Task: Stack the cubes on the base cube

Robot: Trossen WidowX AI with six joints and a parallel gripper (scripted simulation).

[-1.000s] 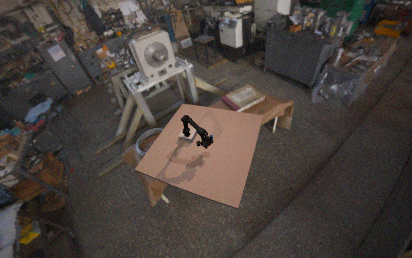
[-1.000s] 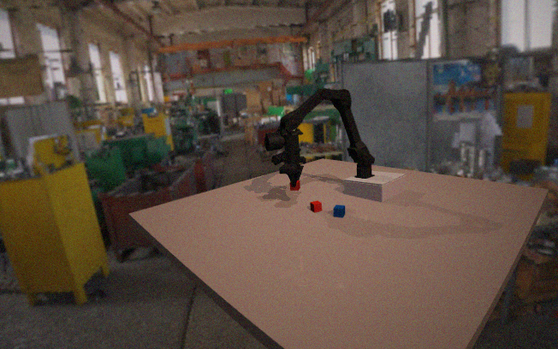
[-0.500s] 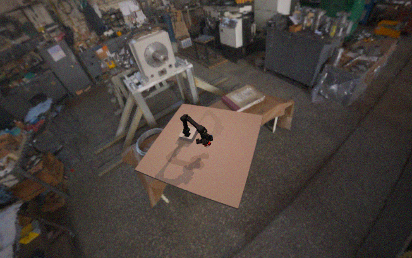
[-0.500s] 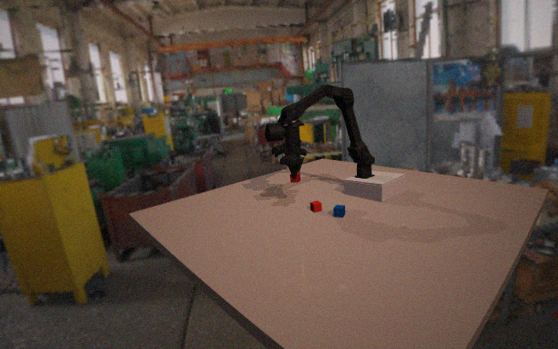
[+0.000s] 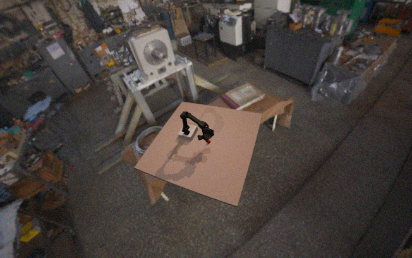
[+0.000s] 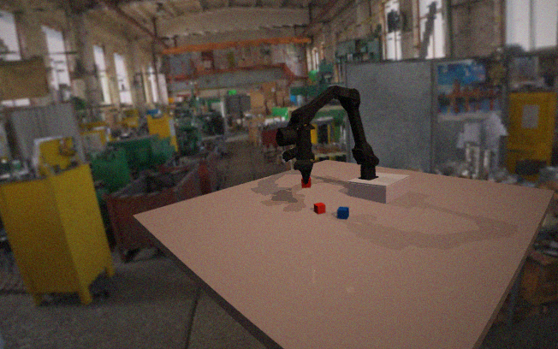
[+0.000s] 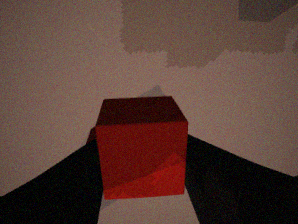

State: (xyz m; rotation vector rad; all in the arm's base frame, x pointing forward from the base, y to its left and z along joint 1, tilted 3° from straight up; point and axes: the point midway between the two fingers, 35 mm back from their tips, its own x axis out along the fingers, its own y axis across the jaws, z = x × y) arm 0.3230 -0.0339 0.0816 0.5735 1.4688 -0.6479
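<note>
The blue cube is 15 cm to the left of my gripper tip, 10 cm below it and 4 cm behind it.
</note>
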